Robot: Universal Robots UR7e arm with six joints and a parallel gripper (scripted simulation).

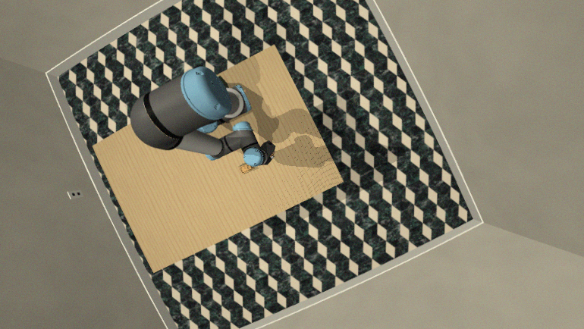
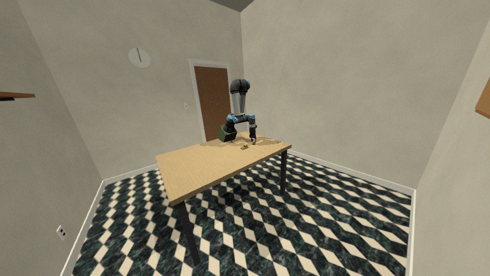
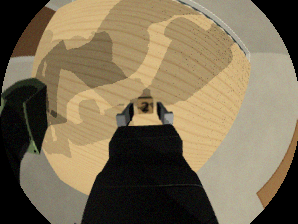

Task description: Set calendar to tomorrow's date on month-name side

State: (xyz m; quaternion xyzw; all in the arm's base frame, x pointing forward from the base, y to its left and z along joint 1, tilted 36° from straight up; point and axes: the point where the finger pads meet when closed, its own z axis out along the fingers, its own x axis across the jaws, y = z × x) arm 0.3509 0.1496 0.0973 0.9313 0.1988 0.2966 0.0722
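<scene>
My hand is 4 cm above the wooden cube. The rest, counted from my hand: wooden tray (16 cm to the right, 5 cm below, 1 cm ahead).
</scene>
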